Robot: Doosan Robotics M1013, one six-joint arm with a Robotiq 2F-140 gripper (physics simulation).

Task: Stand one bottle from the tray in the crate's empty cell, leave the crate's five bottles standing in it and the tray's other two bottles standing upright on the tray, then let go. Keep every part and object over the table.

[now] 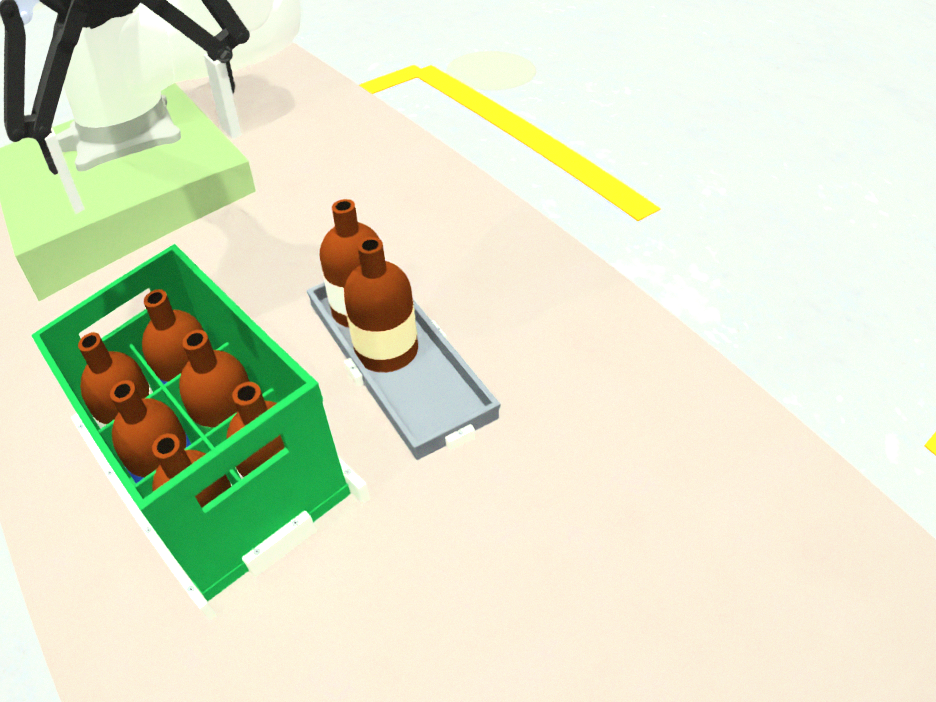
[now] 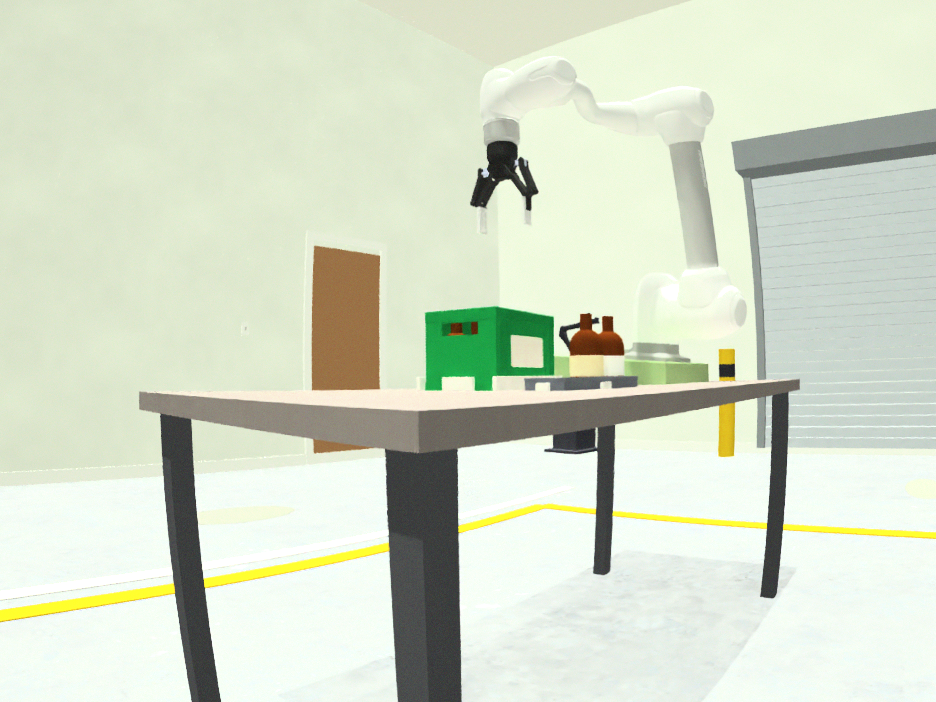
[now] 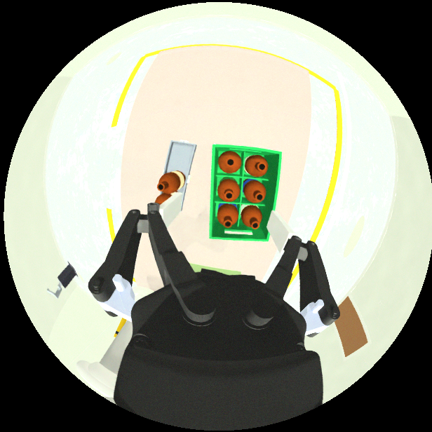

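Seen in the pictures: gripper, fingertip midpoint: [image 1: 154,166] [image 2: 503,229]; arm's base, link origin: [image 1: 123,133] [image 2: 655,361].
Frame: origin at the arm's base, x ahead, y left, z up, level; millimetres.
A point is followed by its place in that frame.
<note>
The green crate [image 1: 302,468] {x 790, y 59, z 16 mm} [image 2: 461,355] {x 803, y 12, z 5 mm} [image 3: 274,190] stands on the table with a brown bottle in every cell, all upright as far as they show. One crate bottle [image 1: 213,389] {x 686, y 10, z 48 mm} stands in the middle row. On the grey tray [image 1: 446,400] {x 725, y 236, z -65 mm} [image 2: 559,383] {x 771, y 262, z -56 mm} [image 3: 182,152] a cream-labelled bottle [image 1: 378,302] {x 653, y 201, z 38 mm} [image 2: 585,343] {x 652, y 233, z 24 mm} [image 3: 170,181] and a white-labelled bottle [image 1: 336,253] {x 562, y 190, z 44 mm} [image 2: 610,343] {x 570, y 238, z 27 mm} [image 3: 164,199] stand upright towards the robot base; the tray's other end is bare. My gripper [image 1: 154,171] {x 685, y 29, z 299 mm} [image 2: 505,226] {x 685, y 29, z 299 mm} [image 3: 225,210] is wide open and empty, high above the crate, touching nothing.
The arm's base stands on a pale green block [image 1: 136,222] {x 243, y -19, z -26 mm} at the table's far end. White stops [image 1: 278,540] {x 815, y 10, z -41 mm} sit around the crate's foot, and small white clips [image 1: 459,436] {x 781, y 222, z -55 mm} hold the tray's edge. The tray lies beside the crate with a gap between them.
</note>
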